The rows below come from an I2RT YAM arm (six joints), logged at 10 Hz.
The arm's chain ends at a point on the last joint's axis. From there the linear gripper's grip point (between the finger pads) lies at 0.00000 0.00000 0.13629 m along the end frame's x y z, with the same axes.
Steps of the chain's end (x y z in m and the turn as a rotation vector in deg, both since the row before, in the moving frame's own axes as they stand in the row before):
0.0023, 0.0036, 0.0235, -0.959, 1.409, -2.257
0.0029, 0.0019, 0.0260, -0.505, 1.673, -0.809
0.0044, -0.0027, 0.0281, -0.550, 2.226, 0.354
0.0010, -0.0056, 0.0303, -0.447, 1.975, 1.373
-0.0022, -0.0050, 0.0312, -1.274, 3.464, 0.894
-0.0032, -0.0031, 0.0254, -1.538, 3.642, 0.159
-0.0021, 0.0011, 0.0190, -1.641, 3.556, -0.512
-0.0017, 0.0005, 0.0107, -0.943, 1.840, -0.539
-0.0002, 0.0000, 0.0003, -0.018, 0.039, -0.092
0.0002, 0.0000, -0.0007, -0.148, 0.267, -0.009
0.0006, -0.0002, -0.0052, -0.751, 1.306, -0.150
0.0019, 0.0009, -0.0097, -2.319, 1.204, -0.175
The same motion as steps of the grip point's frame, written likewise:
0.0057, 0.0058, 0.0234, -0.959, 1.409, -2.257
0.0069, 0.0031, 0.0259, -0.505, 1.673, -0.809
0.0097, -0.0014, 0.0280, -0.550, 2.226, 0.354
0.0057, -0.0045, 0.0302, -0.447, 1.975, 1.373
0.0060, -0.0019, 0.0309, -1.274, 3.464, 0.894
0.0055, 0.0006, 0.0251, -1.538, 3.642, 0.159
0.0064, 0.0050, 0.0187, -1.641, 3.556, -0.512
0.0027, 0.0027, 0.0106, -0.943, 1.840, -0.539
-0.0001, 0.0000, 0.0003, -0.018, 0.039, -0.092
0.0008, 0.0004, -0.0007, -0.148, 0.267, -0.009
0.0037, 0.0016, -0.0052, -0.751, 1.306, -0.150
0.0048, 0.0064, -0.0098, -2.319, 1.204, -0.175

